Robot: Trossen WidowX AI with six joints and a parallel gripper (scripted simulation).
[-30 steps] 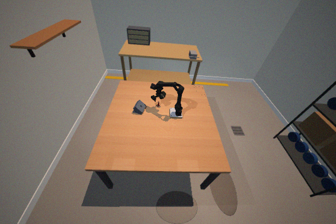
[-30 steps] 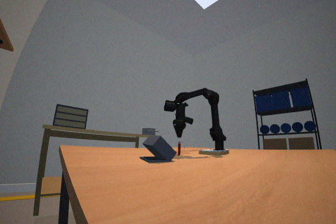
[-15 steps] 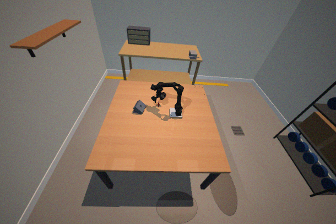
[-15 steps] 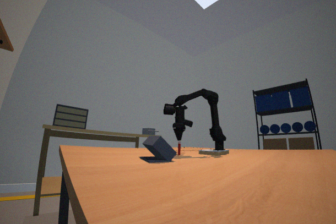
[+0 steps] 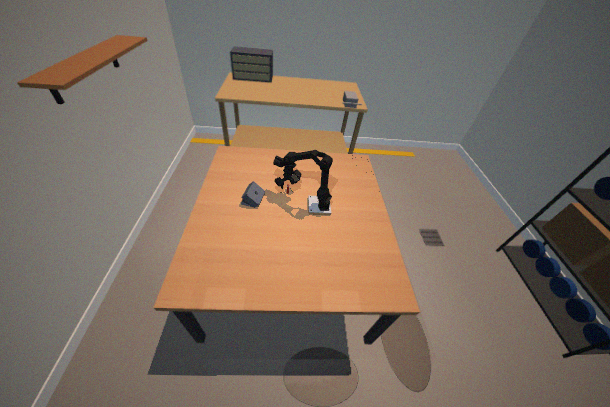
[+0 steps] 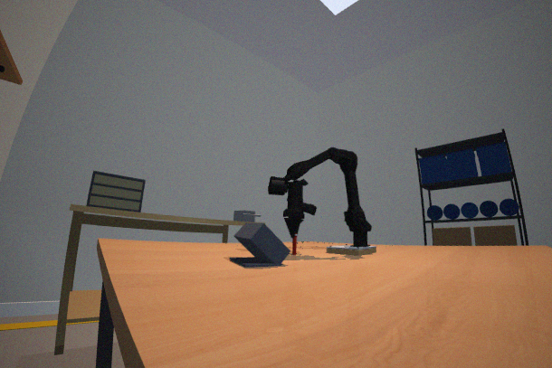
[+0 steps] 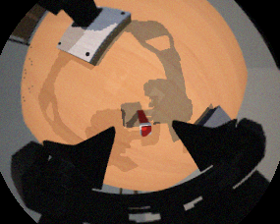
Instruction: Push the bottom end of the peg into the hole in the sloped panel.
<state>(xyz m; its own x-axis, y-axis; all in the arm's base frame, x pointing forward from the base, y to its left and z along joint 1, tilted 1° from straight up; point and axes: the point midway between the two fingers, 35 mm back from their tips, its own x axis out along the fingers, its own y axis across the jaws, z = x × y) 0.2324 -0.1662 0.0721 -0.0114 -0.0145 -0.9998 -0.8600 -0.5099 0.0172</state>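
My gripper tip is 1 cm above the red peg. Round my gripper tip: sloped panel: 23 cm ahead, 6 cm to the left, 1 cm below.
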